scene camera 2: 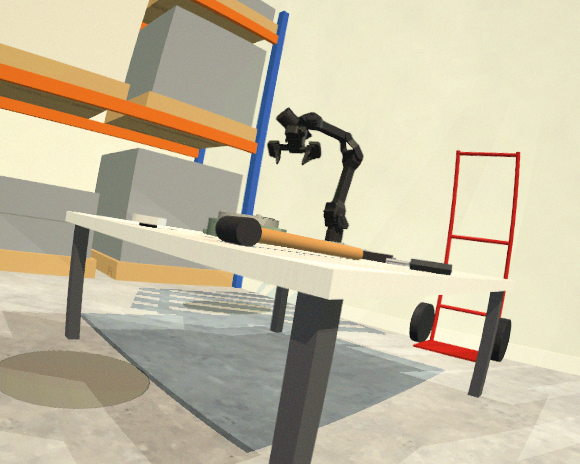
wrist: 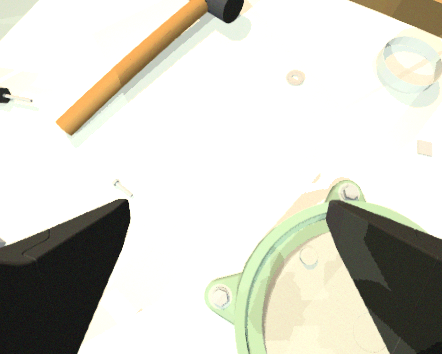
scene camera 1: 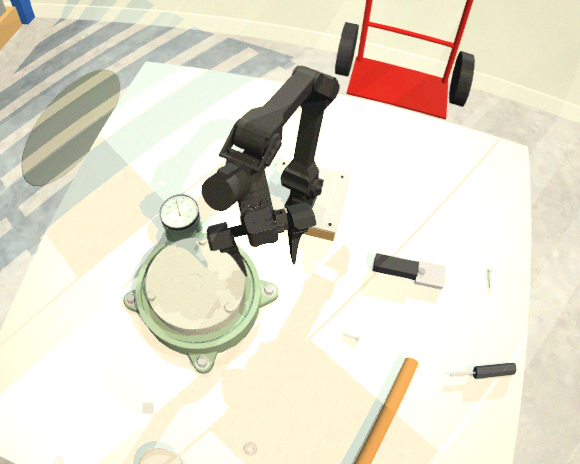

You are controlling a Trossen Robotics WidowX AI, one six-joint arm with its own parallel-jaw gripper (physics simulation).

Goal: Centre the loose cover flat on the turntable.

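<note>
The loose cover, a pale grey-beige disc with small round studs, lies within the rim of the green turntable. In scene camera 1 more green rim shows at its front and right than at its upper left; I cannot tell exact centring or a slight tilt. The turntable has bolted lugs. My gripper is open and empty, high above the table, pointing down. In the wrist view its right finger hides part of the cover and rim, and the cover's lower part is cut off.
A dial gauge stands at the turntable's back edge. A mallet, a black-handled tool, a screwdriver, screws, a washer and a clear ring lie on the table.
</note>
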